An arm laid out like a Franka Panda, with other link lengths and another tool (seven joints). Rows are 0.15 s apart.
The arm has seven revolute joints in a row. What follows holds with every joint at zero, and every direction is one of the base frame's.
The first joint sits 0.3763 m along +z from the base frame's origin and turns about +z.
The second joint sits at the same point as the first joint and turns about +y.
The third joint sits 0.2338 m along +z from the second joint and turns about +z.
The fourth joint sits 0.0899 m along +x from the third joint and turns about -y.
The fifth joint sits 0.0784 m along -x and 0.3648 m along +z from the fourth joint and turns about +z.
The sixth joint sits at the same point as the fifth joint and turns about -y.
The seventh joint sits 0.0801 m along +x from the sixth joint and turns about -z.
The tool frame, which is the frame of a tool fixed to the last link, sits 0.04 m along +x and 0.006 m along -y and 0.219 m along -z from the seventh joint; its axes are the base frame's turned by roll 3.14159, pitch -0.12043 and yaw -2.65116 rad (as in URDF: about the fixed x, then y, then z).
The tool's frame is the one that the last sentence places.
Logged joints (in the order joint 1, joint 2, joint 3, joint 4, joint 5, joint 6, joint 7), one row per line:
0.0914 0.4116 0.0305 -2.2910 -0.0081 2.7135 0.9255
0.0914 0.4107 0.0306 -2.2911 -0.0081 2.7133 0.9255
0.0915 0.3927 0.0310 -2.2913 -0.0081 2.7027 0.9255
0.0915 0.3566 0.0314 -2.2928 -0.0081 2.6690 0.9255
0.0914 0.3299 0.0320 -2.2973 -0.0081 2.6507 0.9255
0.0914 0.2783 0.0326 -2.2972 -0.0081 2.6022 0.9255
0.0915 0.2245 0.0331 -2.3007 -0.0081 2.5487 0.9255
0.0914 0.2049 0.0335 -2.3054 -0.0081 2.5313 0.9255
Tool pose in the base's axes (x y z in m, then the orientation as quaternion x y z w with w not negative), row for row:
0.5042 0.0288 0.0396 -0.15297 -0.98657 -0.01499 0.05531
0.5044 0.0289 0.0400 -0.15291 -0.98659 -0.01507 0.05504
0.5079 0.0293 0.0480 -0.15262 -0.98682 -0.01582 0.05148
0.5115 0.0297 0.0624 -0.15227 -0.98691 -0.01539 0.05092
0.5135 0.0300 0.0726 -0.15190 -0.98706 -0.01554 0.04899
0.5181 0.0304 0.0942 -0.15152 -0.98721 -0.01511 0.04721
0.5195 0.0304 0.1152 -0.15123 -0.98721 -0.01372 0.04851
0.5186 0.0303 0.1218 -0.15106 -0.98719 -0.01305 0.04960
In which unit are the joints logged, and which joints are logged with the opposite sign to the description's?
The joints are logged in radians. Opposite sign: none.
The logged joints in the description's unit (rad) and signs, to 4 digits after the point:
0.0914 0.4116 0.0305 -2.2910 -0.0081 2.7135 0.9255
0.0914 0.4107 0.0306 -2.2911 -0.0081 2.7133 0.9255
0.0915 0.3927 0.0310 -2.2913 -0.0081 2.7027 0.9255
0.0915 0.3566 0.0314 -2.2928 -0.0081 2.6690 0.9255
0.0914 0.3299 0.0320 -2.2973 -0.0081 2.6507 0.9255
0.0914 0.2783 0.0326 -2.2972 -0.0081 2.6022 0.9255
0.0915 0.2245 0.0331 -2.3007 -0.0081 2.5487 0.9255
0.0914 0.2049 0.0335 -2.3054 -0.0081 2.5313 0.9255

